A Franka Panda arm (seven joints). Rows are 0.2 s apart.
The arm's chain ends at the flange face. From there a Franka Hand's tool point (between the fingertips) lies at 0.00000 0.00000 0.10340 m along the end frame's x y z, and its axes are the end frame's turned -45 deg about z.
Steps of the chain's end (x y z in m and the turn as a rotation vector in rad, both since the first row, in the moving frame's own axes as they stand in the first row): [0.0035, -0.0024, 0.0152, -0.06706, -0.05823, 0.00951]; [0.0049, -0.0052, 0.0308, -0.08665, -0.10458, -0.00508]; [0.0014, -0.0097, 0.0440, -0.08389, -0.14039, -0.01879]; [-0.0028, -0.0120, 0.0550, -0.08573, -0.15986, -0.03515]
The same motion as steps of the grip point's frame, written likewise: [-0.0050, 0.0014, 0.0148, -0.00624, -0.08859, 0.00951]; [-0.0068, -0.0015, 0.0298, 0.01268, -0.13522, -0.00508]; [-0.0085, -0.0098, 0.0426, 0.03995, -0.15859, -0.01879]; [-0.0114, -0.0155, 0.0533, 0.05242, -0.17366, -0.03515]
